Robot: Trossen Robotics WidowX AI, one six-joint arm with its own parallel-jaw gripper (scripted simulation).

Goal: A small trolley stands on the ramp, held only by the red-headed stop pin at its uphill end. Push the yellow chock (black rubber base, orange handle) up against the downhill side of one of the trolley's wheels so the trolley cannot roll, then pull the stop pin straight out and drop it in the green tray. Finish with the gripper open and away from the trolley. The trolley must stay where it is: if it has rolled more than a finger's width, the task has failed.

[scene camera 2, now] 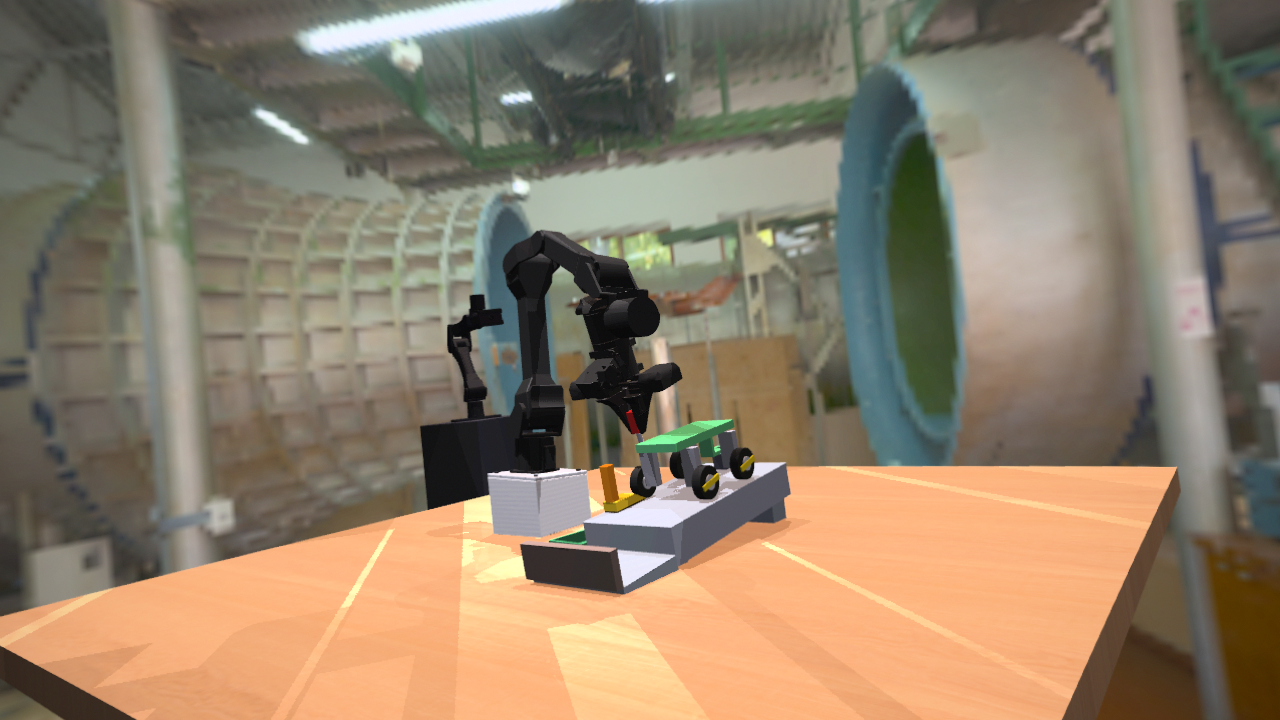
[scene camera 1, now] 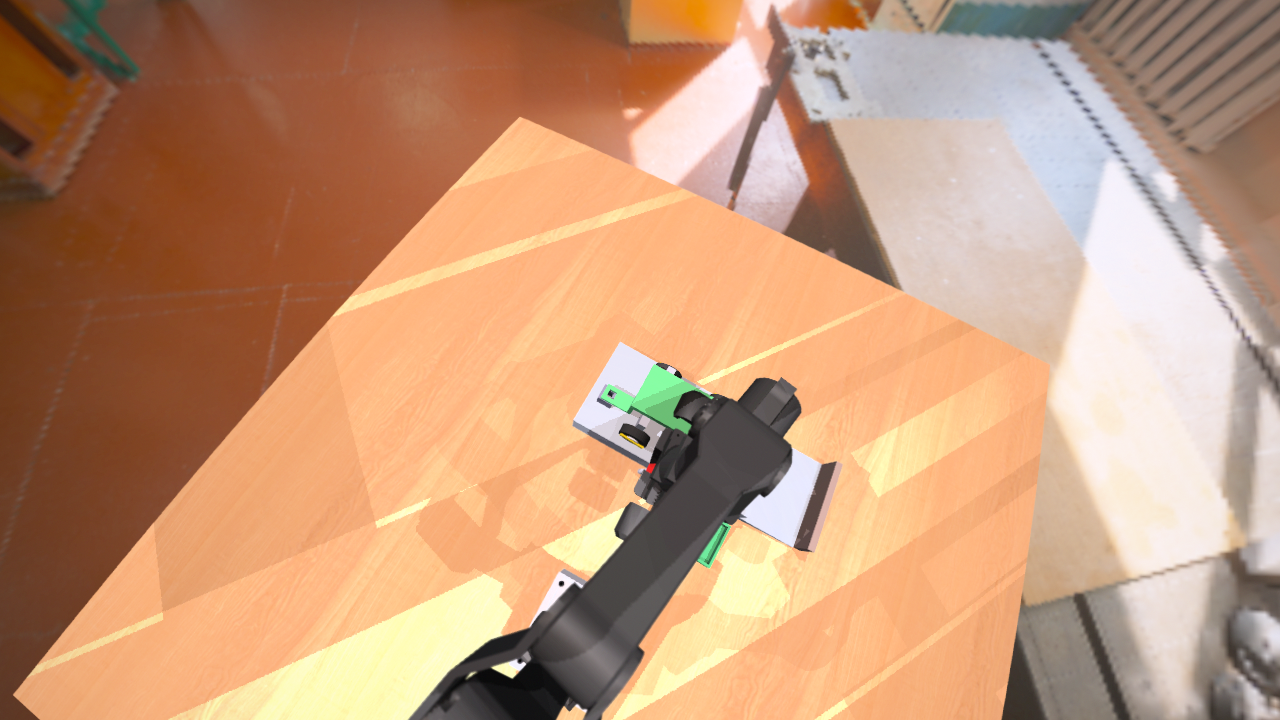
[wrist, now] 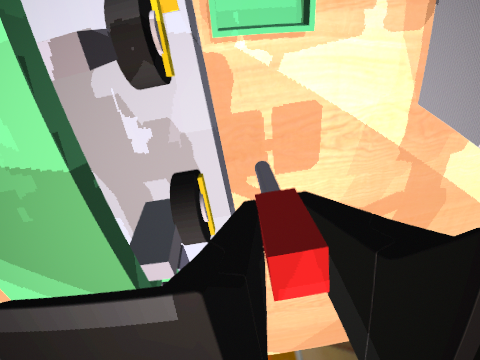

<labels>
The gripper (scene camera 2: 639, 433) carries a stop pin (wrist: 297, 256).
</labels>
